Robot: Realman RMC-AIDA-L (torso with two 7-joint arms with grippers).
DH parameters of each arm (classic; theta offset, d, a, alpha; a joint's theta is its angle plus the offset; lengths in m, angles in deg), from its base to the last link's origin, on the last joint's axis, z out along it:
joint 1: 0 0.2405 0 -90
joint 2: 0 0 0 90
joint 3: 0 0.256 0 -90
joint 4: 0 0 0 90
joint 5: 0 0.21 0 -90
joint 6: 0 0 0 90
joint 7: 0 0.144 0 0
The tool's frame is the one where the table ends.
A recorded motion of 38 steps. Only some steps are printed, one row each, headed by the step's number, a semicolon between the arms.
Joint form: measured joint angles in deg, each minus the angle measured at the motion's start. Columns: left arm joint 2, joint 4, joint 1, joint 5, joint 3, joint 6, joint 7; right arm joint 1, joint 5, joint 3, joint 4, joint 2, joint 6, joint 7.
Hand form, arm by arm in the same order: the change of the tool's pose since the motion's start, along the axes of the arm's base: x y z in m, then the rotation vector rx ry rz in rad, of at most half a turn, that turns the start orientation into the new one. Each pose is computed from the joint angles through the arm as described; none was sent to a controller.
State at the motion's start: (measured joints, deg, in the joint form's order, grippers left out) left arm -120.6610 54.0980 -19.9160 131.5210 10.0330 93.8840 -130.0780; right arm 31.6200 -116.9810 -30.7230 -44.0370 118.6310 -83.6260 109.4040
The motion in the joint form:
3: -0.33 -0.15 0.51 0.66 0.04 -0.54 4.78; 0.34 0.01 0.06 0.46 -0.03 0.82 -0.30
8: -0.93 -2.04 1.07 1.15 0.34 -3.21 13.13; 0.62 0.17 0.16 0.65 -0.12 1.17 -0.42
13: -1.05 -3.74 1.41 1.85 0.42 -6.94 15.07; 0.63 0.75 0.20 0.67 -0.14 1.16 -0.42
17: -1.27 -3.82 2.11 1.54 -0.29 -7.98 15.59; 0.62 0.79 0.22 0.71 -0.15 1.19 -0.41
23: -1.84 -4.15 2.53 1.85 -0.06 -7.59 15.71; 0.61 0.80 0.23 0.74 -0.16 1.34 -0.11
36: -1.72 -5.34 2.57 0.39 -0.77 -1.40 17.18; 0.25 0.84 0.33 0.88 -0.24 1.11 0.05
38: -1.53 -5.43 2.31 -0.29 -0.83 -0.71 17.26; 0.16 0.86 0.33 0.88 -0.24 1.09 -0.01
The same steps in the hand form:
3: -0.0035 -0.0039 -0.0036 -0.0002 0.0583 -0.0431; -0.0002 0.0025 -0.0007 0.0076 -0.0037 -0.0024
8: -0.0101 -0.0067 -0.0146 0.0079 0.1482 -0.1095; -0.0010 0.0045 -0.0001 0.0141 -0.0037 -0.0013
13: -0.0198 -0.0073 -0.0203 0.0158 0.1884 -0.0827; -0.0020 0.0052 0.0010 0.0205 0.0046 0.0002
17: -0.0252 -0.0116 -0.0197 0.0358 0.1965 -0.0595; -0.0019 0.0052 0.0010 0.0211 0.0054 -0.0008
23: -0.0245 -0.0158 -0.0267 0.0195 0.1817 -0.0587; -0.0015 0.0054 0.0011 0.0213 0.0077 -0.0068
36: -0.0104 -0.0214 -0.0316 0.0028 0.0987 -0.1410; 0.0009 0.0033 0.0014 0.0185 0.0125 -0.0147
38: -0.0076 -0.0194 -0.0298 0.0102 0.0893 -0.1562; 0.0014 0.0028 0.0014 0.0188 0.0123 -0.0152

